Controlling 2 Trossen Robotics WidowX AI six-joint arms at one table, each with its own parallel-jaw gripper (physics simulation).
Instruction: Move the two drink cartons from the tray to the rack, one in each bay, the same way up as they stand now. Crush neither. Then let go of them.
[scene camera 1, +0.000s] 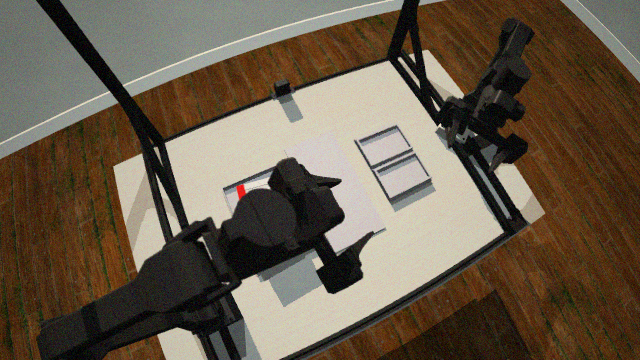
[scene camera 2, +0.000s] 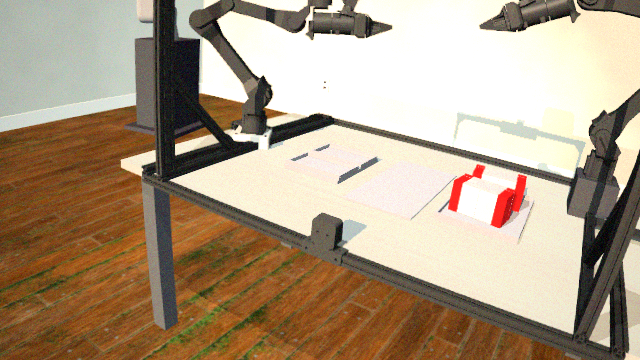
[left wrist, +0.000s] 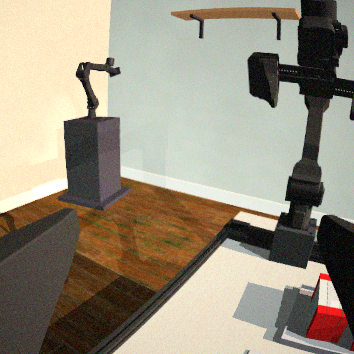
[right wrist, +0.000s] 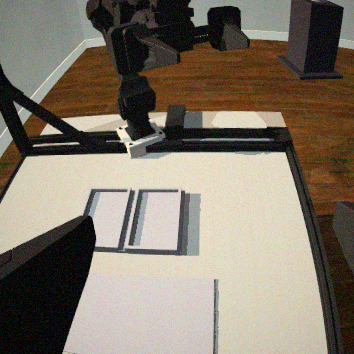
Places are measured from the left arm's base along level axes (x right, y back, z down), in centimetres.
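Pixels of known places: left gripper, fingertip midpoint: (scene camera 1: 470, 160) (scene camera 2: 390, 26) (left wrist: 203, 225) (right wrist: 215, 49); right gripper, fingertip midpoint: (scene camera 1: 356, 206) (scene camera 2: 482, 27) (left wrist: 312, 109) (right wrist: 218, 222); left arm's base, link origin: (scene camera 2: 253, 131) (right wrist: 139, 130); right arm's base, link origin: (scene camera 1: 207, 310) (scene camera 2: 597, 177) (left wrist: 297, 222).
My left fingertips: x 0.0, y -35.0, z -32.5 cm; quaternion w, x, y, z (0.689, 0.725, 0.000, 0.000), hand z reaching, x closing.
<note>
Ahead of a thing's pixels: the offset from my left fingertips to its top centre. "*": to the spot under its first point.
Two white cartons with red ends sit side by side in the tray @[dx +33.7, dy -23.0, dz +34.5 cm] (scene camera 2: 500, 234) (left wrist: 295, 340). The nearer carton @[* dx +40.1, dy -18.0, dz +31.2 cm] (scene camera 2: 480, 201) and the farther carton @[* dx +34.1, dy -29.6, dz +30.2 cm] (scene camera 2: 521, 190) show in scene camera 2; one carton's red end @[* dx +41.2, dy -22.7, dz +28.7 cm] (scene camera 1: 241, 192) shows in scene camera 1, the rest hidden by the right arm. The two-bay rack @[dx +12.4, dy +12.0, dz +34.1 cm] (scene camera 1: 395, 159) (scene camera 2: 358, 170) (right wrist: 155, 250) has both bays empty. My right gripper (scene camera 1: 355, 207) (scene camera 2: 481, 26) (right wrist: 218, 222) is open and empty, high above the table. My left gripper (scene camera 1: 471, 158) (scene camera 2: 391, 27) (left wrist: 203, 225) is open and empty, high up beyond the rack.
A thin pale flat panel (scene camera 1: 320, 155) (scene camera 2: 400, 190) (right wrist: 150, 315) lies between the tray and the rack. A small black block @[* dx +53.8, dy +12.8, dz +31.9 cm] (scene camera 1: 282, 88) (scene camera 2: 327, 231) is fixed at the table's edge. Dark frame rails run round the table, with upright posts (scene camera 2: 165, 90) at its corners.
</note>
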